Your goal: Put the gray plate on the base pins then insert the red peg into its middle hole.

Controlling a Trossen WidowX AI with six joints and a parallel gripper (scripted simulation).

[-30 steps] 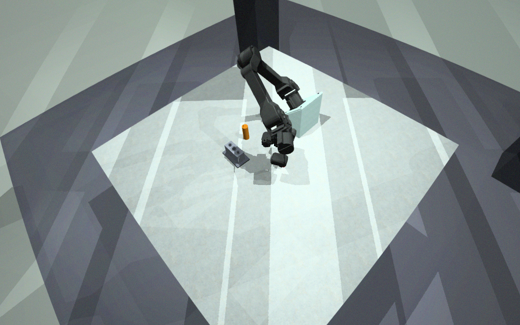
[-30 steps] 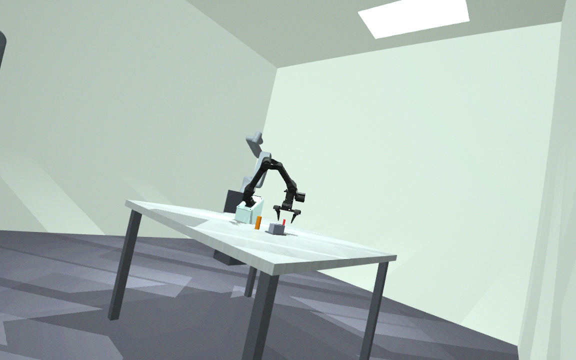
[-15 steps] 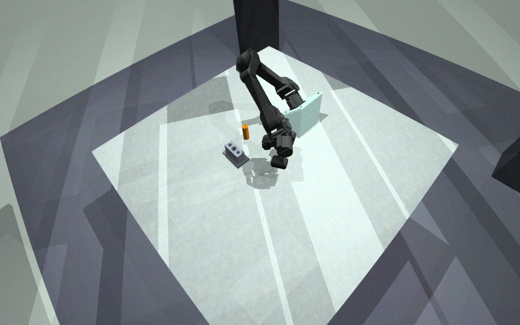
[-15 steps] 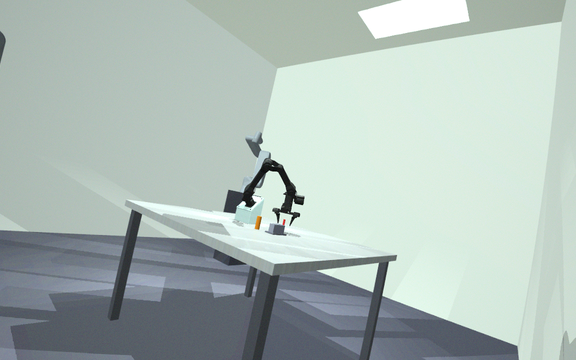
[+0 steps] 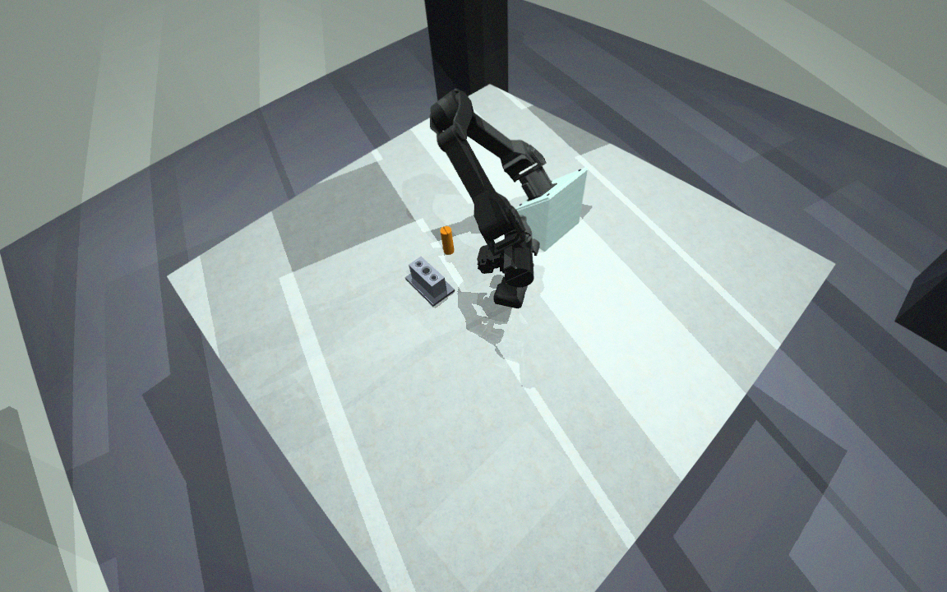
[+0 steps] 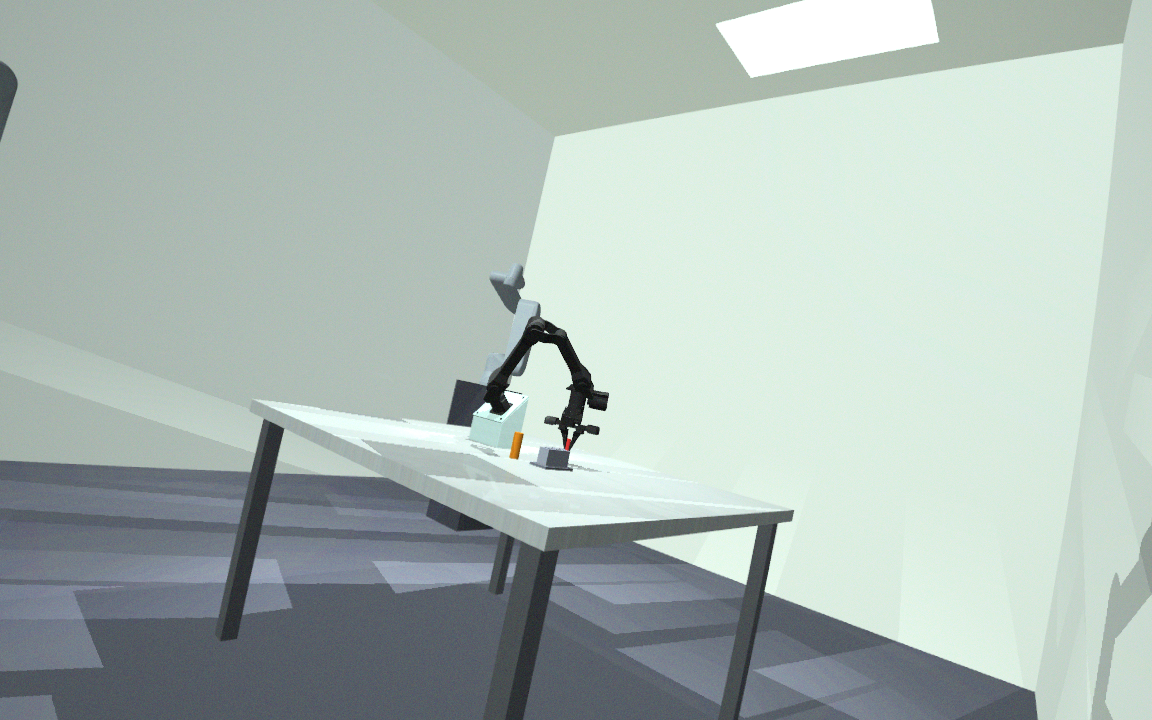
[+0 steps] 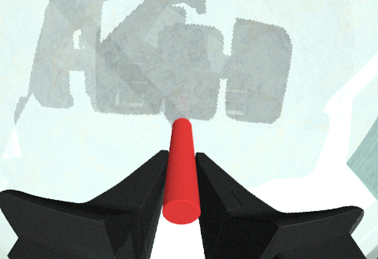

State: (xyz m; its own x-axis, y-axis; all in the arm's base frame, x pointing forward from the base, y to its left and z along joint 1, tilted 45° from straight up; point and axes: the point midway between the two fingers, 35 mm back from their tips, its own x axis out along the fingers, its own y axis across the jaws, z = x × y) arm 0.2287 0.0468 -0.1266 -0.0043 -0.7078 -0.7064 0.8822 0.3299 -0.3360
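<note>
Right now my gripper tip is 11 cm short of the gray plate and 20 cm to the left of it. From my gripper tip the other things lie so: orange cylinder (25 cm to the right); then dark base (11 cm ahead, 20 cm to the right, 3 cm below); then red peg (right at my gripper tip).
</note>
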